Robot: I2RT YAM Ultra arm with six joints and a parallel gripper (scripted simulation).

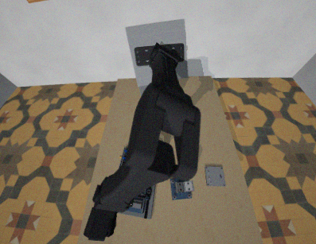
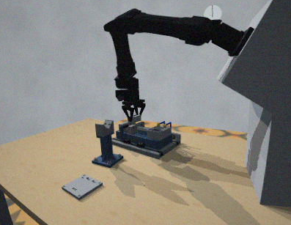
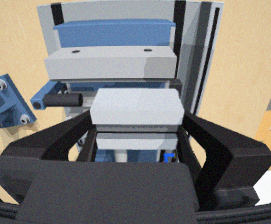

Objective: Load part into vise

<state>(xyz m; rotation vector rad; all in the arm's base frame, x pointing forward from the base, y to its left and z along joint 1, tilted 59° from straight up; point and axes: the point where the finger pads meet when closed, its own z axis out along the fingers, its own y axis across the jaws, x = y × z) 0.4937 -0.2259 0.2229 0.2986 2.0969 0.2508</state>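
The moving jaw is 4 cm below my hand, 3 cm to the left of it and 2 cm behind it. The rest, counted from my hand: fixed jaw: 4 cm below, 4 cm ahead, 1 cm to the left; part: 1 cm above; work stop: 7 cm to the left, 2 cm below, 2 cm ahead.
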